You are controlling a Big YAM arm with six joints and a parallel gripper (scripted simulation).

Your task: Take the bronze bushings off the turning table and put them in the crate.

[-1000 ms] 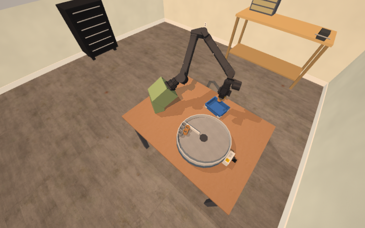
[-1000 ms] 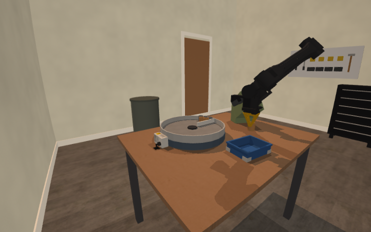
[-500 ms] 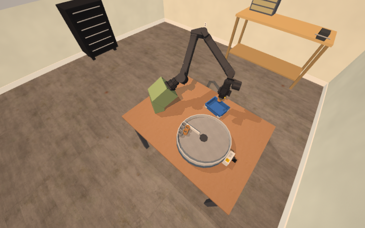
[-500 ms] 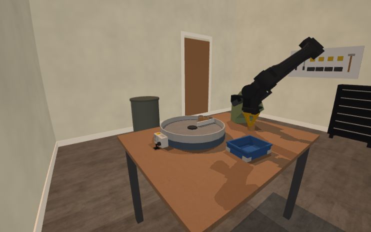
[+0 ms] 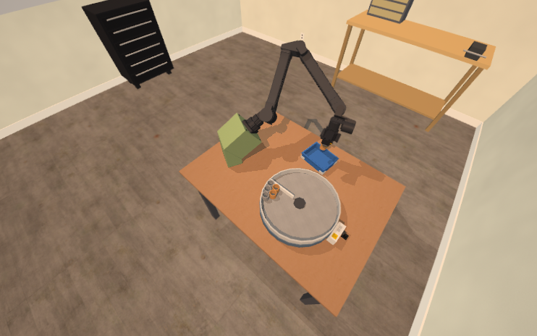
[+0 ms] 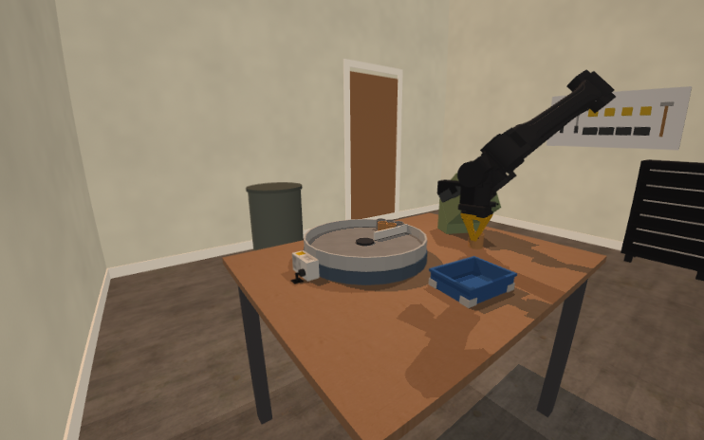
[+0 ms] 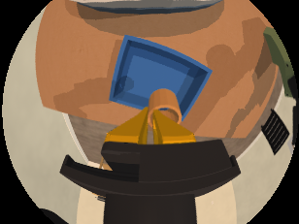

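The blue crate is 13 cm below my hand, 2 cm behind it and 1 cm to the right of it. The rest, counted from my hand: grey turning table 35 cm to the right, 12 cm ahead, 10 cm below.
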